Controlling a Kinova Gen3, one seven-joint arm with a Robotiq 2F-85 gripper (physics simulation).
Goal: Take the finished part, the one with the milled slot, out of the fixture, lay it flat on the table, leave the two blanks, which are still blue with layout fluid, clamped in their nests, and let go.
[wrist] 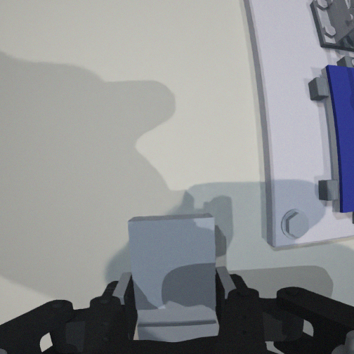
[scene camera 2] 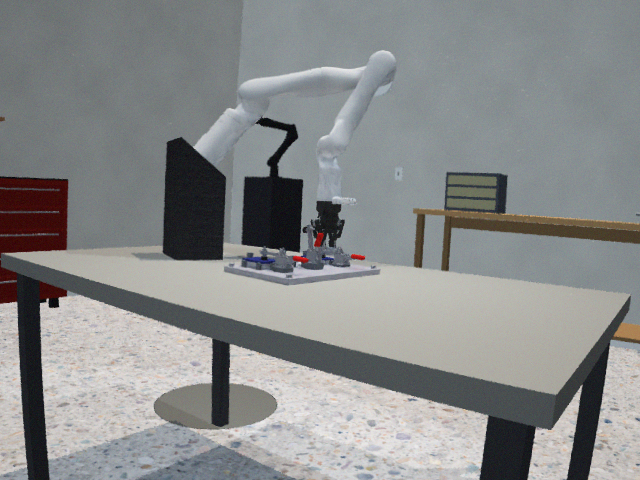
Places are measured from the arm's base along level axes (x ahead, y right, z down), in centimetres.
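Pixels of known places: arm's base, origin of the base link: (scene camera 2: 199, 164).
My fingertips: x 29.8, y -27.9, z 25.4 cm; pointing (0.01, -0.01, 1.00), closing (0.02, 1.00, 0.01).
For each thing: its top centre in the pictures, then the offset to it from my fingertips. "*": a spot on its surface instead. Level surfaces: height alone.
- fixture plate, surface spot: (scene camera 2: 330, 276) * dy +26.6, dx +25.0, dz +2.1 cm
- middle clamp's red handle, surface spot: (scene camera 2: 319, 239) * dy +23.9, dx +18.3, dz -6.2 cm
- table, its level: dz +3.0 cm
My gripper (scene camera 2: 327, 244) (wrist: 174, 286) is shut on the grey finished part (wrist: 172, 250), holding it by its two side edges; a milled groove crosses it near the palm. The part is over the table beside the fixture plate (scene camera 2: 330, 276) (wrist: 287, 150); its exact height is hard to tell, and in the scene view it is mostly hidden behind the clamps. One blue blank (scene camera 2: 258, 259) sits in its nest at the left of the fixture. Another blue blank (scene camera 2: 327, 258) is partly hidden behind the clamps. In the wrist view, part of a blue blank (wrist: 344, 145) shows between grey nest blocks.
The middle clamp's red handle (scene camera 2: 319, 239) stands raised; two other red handles (scene camera 2: 300, 259) (scene camera 2: 357, 256) lie low. A hex bolt (wrist: 295, 223) is at the plate's near corner. The black arm pedestal (scene camera 2: 193, 206) stands on the table (scene camera 2: 413, 320) left of the fixture.
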